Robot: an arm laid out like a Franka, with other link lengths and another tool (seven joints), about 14 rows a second.
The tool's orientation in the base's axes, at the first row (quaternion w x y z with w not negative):
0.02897, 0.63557, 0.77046, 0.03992
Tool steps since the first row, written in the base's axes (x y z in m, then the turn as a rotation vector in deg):
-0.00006, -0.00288, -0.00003, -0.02, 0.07, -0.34
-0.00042, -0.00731, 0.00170, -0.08, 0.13, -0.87
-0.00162, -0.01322, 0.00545, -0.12, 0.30, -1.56
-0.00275, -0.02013, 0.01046, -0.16, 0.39, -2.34
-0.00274, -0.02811, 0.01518, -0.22, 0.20, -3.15
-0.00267, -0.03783, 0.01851, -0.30, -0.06, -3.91
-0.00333, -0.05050, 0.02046, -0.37, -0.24, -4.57
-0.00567, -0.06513, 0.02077, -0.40, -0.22, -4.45
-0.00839, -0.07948, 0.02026, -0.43, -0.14, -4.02
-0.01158, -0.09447, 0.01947, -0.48, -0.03, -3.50
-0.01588, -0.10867, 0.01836, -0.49, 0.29, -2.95
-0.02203, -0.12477, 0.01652, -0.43, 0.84, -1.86
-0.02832, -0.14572, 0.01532, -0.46, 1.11, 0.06
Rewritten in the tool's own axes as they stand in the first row. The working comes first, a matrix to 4 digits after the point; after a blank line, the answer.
The tool's axes in the first row as the columns of a matrix, in the base's axes (used below as rounded here):
-0.1904, 0.9771, 0.0954
0.9817, 0.1889, 0.0247
0.0061, 0.0983, -0.9951

-0.00282, -0.00061, -0.00005, 0.07, -0.04, 0.34
-0.00709, -0.00162, -0.00191, 0.14, -0.14, 0.86
-0.01264, -0.00354, -0.00590, 0.31, -0.21, 1.55
-0.01917, -0.00546, -0.01117, 0.40, -0.31, 2.32
-0.02698, -0.00650, -0.01606, 0.22, -0.49, 3.12
-0.03652, -0.00794, -0.01961, -0.03, -0.69, 3.86
-0.04882, -0.01078, -0.02192, -0.19, -0.86, 4.51
-0.06273, -0.01580, -0.02282, -0.17, -0.87, 4.38
-0.07630, -0.02122, -0.02292, -0.08, -0.84, 3.96
-0.09042, -0.02725, -0.02281, 0.04, -0.82, 3.44
-0.10355, -0.03424, -0.02247, 0.36, -0.71, 2.90
-0.11819, -0.04347, -0.02162, 0.90, -0.44, 1.83
-0.13757, -0.05369, -0.02155, 1.18, -0.23, -0.08

